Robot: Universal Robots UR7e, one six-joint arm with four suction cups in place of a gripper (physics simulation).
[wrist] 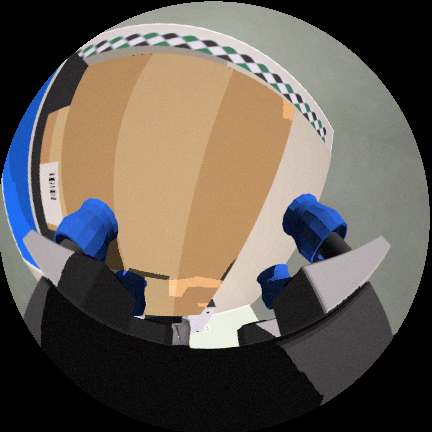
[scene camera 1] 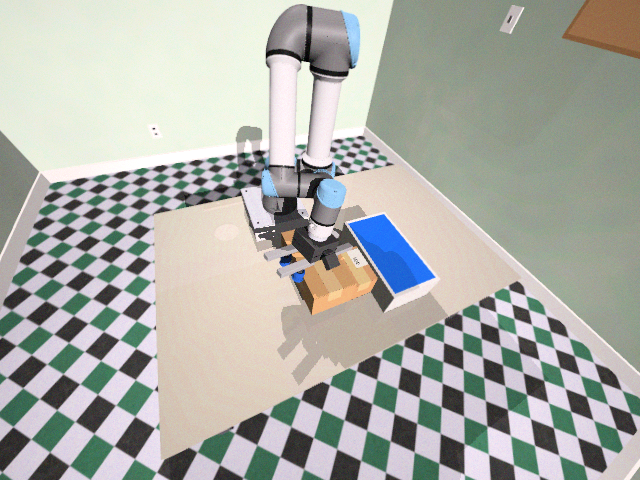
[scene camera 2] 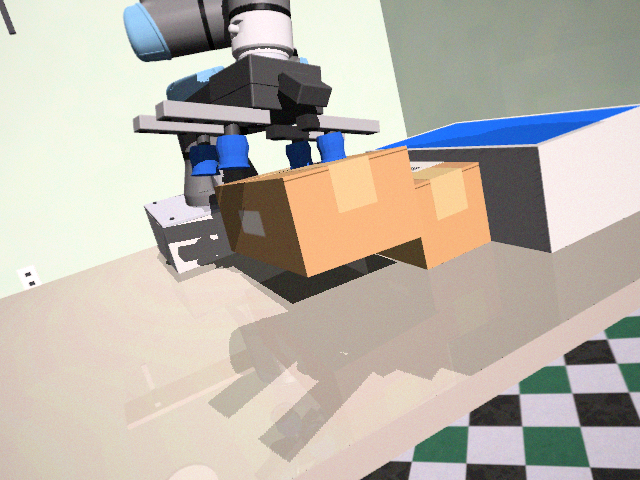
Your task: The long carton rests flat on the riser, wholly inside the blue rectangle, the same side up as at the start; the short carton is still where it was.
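Seen in the pictures: hand, tool point: (wrist: 204, 255) (scene camera 2: 270, 171); arm's base, link origin: (scene camera 1: 279, 203).
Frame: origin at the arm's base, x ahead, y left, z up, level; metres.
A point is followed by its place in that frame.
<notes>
The long carton (scene camera 1: 315, 285) {x 0.447, y -0.128, z 0.062 m} (scene camera 2: 356, 232) {x 0.501, y -0.099, z -0.012 m} (wrist: 160, 150) {x 0.436, y -0.075, z 0.058 m} hangs above the table, with a dark gap and shadow under it in scene camera 2. My gripper (scene camera 1: 316, 256) {x 0.367, y -0.100, z 0.061 m} (scene camera 2: 266, 149) {x 0.367, y -0.100, z 0.061 m} (wrist: 202, 255) {x 0.367, y -0.100, z 0.061 m} holds it from above near one long edge by two cups; the other two blue cups hang outside that edge. The short carton (scene camera 1: 355, 257) {x 0.414, y 0.083, z 0.012 m} (scene camera 2: 457, 237) {x 0.514, y 0.042, z -0.070 m} (wrist: 50, 190) {x 0.424, y 0.080, z 0.011 m}, with a barcode label on top, stands between it and the riser (scene camera 1: 413, 297) {x 0.640, y 0.191, z -0.057 m} (scene camera 2: 584, 191) {x 0.626, y 0.132, z -0.040 m}, close beside both; whether they touch is unclear. The blue rectangle (scene camera 1: 382, 242) {x 0.425, y 0.210, z 0.028 m} (scene camera 2: 516, 129) {x 0.518, y 0.192, z 0.028 m} (wrist: 20, 165) covers most of the riser's top and has no carton on it.
The arm's base plate (scene camera 1: 256, 209) {x -0.012, y -0.107, z 0.002 m} (scene camera 2: 170, 211) {x -0.009, y -0.111, z 0.002 m} stands behind the cartons on the beige table (scene camera 1: 206, 335) {x 0.339, y -0.470, z -0.092 m} (scene camera 2: 103, 335) {x 0.210, y -0.324, z -0.093 m}. The riser is taller than the short carton. The table's front edge and the checkered floor (scene camera 1: 491, 387) (scene camera 2: 547, 418) lie towards the camera.
</notes>
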